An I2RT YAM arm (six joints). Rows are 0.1 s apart.
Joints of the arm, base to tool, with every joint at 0 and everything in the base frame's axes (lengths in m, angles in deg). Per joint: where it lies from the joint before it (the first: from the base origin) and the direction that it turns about. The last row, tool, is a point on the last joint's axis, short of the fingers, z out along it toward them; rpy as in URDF.
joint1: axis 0 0 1 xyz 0 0 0.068
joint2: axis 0 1 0 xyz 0.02 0.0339 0.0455
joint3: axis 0 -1 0 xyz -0.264 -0.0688 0
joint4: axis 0 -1 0 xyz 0.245 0.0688 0.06
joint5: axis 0 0 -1 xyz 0.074 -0.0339 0.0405
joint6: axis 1 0 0 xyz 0.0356 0 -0.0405
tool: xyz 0 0 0 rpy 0 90 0
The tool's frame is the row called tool.
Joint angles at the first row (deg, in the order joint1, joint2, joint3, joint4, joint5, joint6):
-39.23 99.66 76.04 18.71 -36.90 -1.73
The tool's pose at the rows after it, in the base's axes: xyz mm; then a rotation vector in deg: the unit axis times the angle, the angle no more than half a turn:
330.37 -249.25 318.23 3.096 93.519 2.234
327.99 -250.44 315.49 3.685 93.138 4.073
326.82 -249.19 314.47 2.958 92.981 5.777
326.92 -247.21 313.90 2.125 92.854 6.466
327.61 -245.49 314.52 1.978 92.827 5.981
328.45 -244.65 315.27 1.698 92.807 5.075
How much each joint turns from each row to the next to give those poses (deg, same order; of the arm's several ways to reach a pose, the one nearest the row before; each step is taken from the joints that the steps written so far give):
-0.95 0.02 -0.94 1.24 -2.75 2.13
-0.42 -0.02 -0.83 1.23 -1.26 1.75
-0.08 -0.17 -0.52 0.52 -1.63 0.69
0.17 -0.13 -0.36 0.40 -0.79 0.01
0.28 -0.17 -0.08 -0.03 0.50 -0.34
0.20 -0.05 0.10 -0.10 0.62 -0.70

